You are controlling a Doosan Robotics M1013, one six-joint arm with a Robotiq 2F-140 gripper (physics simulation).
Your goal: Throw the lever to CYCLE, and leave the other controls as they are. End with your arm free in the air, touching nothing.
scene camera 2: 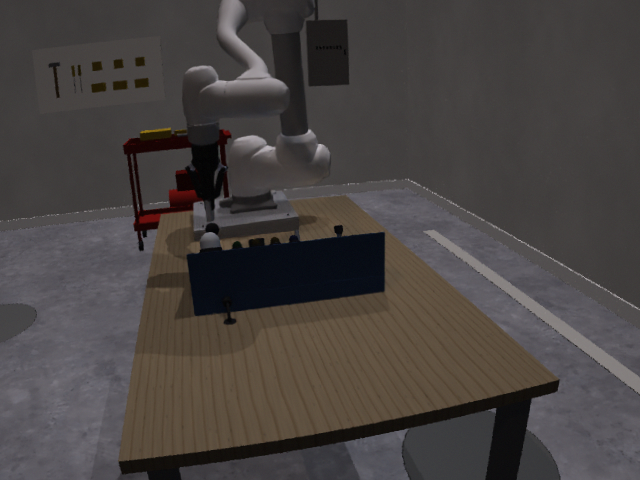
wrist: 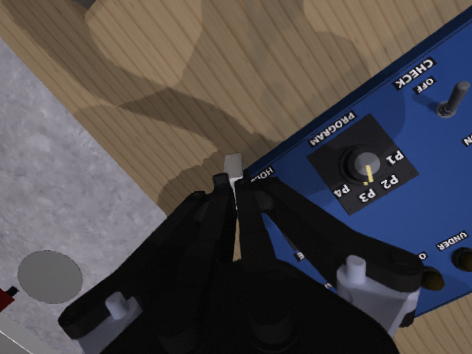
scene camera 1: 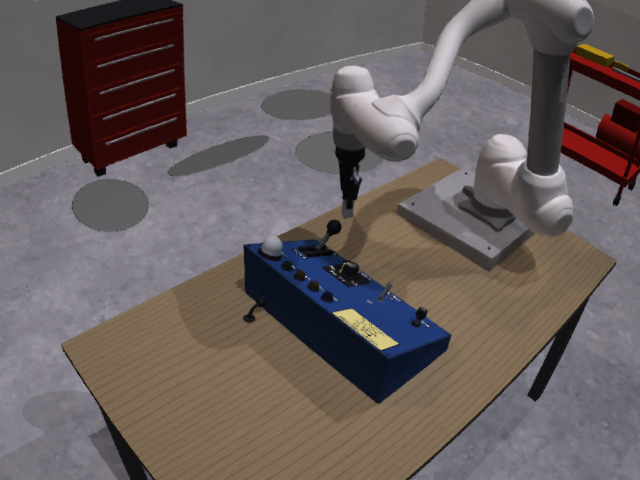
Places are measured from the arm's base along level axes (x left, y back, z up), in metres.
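Where they show: gripper, fingertip midpoint: [scene camera 2: 210, 220] [wrist: 235, 166] [scene camera 1: 347, 216]; arm's base, link origin: [scene camera 2: 252, 205] [scene camera 1: 492, 210].
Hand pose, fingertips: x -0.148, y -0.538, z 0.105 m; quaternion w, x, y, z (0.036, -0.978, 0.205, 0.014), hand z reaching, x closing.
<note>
Each offset is from my fingertips to the centre of the thing. "*": to the spot under its first point.
The blue control box {dx +0.189, dy -0.165, dz -0.076 m} [scene camera 1: 310, 315] [scene camera 2: 289, 273] [wrist: 295, 200] stands on the table. Its lever {dx +0.005, dy -0.086, dz -0.044 m} [scene camera 1: 325, 239], with a black ball knob [scene camera 1: 333, 226] [scene camera 2: 211, 228], leans toward the robot's base side, where the partly covered HOLD label {* dx +0.008, dy -0.053, dz -0.095 m} [wrist: 263, 174] shows. The lever is hidden behind the gripper in the wrist view. My gripper [scene camera 1: 347, 210] [scene camera 2: 209, 212] [wrist: 235, 166] is shut and empty. It points down in the air, a little above the knob and off to its robot-base side, apart from it. The program dial {dx +0.126, dy -0.101, dz -0.054 m} [scene camera 1: 349, 268] [wrist: 367, 164] points to P3.
The box also bears a white dome {* dx +0.019, dy -0.271, dz +0.031 m} [scene camera 1: 271, 246] [scene camera 2: 210, 241], several small round buttons, a toggle switch {dx +0.245, dy -0.085, dz -0.049 m} [scene camera 1: 385, 291] [wrist: 453, 100] by CHECK and a black-tipped stick {dx +0.365, dy -0.090, dz -0.056 m} [scene camera 1: 420, 315] [scene camera 2: 338, 230]. A small black hook-like part {* dx +0.036, dy -0.338, dz -0.129 m} [scene camera 1: 254, 308] [scene camera 2: 229, 312] sits at the box's side.
</note>
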